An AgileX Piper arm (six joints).
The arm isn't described. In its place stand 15 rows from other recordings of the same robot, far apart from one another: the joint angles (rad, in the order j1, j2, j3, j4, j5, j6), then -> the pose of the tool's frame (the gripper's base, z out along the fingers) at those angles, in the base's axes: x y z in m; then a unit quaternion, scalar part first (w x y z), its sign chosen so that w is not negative.
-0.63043, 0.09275, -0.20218, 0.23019, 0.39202, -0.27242 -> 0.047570, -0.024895, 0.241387, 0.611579, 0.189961, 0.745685, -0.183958
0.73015, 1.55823, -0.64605, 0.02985, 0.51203, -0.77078 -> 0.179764, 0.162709, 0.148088, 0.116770, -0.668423, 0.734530, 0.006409
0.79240, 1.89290, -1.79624, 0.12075, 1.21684, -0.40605 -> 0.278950, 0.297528, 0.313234, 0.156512, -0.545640, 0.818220, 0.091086
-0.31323, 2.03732, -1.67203, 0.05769, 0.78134, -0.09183 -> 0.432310, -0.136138, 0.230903, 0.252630, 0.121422, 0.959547, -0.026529
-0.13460, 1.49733, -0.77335, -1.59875, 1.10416, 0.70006 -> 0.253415, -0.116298, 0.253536, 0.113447, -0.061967, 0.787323, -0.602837
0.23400, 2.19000, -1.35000, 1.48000, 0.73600, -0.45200 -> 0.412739, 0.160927, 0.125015, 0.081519, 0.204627, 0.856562, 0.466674
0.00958, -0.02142, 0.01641, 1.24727, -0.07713, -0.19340 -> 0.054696, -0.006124, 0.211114, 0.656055, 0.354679, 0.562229, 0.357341
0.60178, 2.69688, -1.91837, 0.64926, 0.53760, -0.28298 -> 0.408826, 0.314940, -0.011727, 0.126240, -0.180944, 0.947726, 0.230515
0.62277, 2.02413, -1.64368, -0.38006, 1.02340, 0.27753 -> 0.365504, 0.226980, 0.225759, 0.187086, -0.243243, 0.946365, -0.101119
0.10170, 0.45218, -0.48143, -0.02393, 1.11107, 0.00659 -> 0.058820, 0.004041, 0.255810, 0.284323, -0.047616, 0.957539, 0.003604
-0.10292, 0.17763, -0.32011, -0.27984, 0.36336, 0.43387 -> 0.056702, -0.014837, 0.278500, 0.663245, 0.134516, 0.736080, -0.014069
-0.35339, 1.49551, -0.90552, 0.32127, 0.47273, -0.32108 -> 0.285639, -0.091420, 0.232452, 0.310039, 0.130015, 0.941746, 0.009326
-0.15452, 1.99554, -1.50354, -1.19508, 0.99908, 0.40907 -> 0.408883, -0.135737, 0.240646, 0.131429, -0.024409, 0.864739, -0.484104
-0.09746, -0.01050, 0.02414, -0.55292, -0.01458, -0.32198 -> 0.056126, -0.004787, 0.206817, 0.652671, -0.258826, 0.624562, -0.341983
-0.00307, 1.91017, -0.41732, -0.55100, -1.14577, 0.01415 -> 0.269306, 0.042577, 0.107315, 0.585820, -0.233403, 0.764910, 0.131345
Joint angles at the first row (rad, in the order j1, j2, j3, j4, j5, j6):
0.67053, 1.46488, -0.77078, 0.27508, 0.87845, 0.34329
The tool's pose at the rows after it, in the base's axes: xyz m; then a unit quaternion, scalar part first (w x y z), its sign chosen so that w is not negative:
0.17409, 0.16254, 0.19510, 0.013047, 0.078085, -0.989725, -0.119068
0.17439, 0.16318, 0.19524, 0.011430, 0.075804, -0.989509, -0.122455
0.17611, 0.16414, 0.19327, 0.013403, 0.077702, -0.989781, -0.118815
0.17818, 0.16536, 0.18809, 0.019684, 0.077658, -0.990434, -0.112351
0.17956, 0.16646, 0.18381, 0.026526, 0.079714, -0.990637, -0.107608
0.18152, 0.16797, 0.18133, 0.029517, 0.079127, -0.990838, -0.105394
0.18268, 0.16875, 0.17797, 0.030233, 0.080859, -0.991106, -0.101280
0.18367, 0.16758, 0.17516, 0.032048, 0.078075, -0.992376, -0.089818
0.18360, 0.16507, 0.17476, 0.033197, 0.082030, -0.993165, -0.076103
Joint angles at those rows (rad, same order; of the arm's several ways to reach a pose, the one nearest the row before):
0.67052, 1.46486, -0.77322, 0.27861, 0.87262, 0.34328
0.67053, 1.46490, -0.77324, 0.28482, 0.86638, 0.34329
0.67054, 1.47756, -0.77818, 0.28014, 0.86594, 0.34153
0.67051, 1.50105, -0.78050, 0.27618, 0.86224, 0.34152
0.67053, 1.52079, -0.78285, 0.27618, 0.86223, 0.33561
0.67052, 1.53635, -0.78895, 0.27618, 0.86021, 0.33560
0.67225, 1.54969, -0.78897, 0.27004, 0.85201, 0.33561
0.67226, 1.55967, -0.78895, 0.24632, 0.85449, 0.35608
0.67224, 1.55967, -0.78895, 0.21490, 0.86899, 0.36988

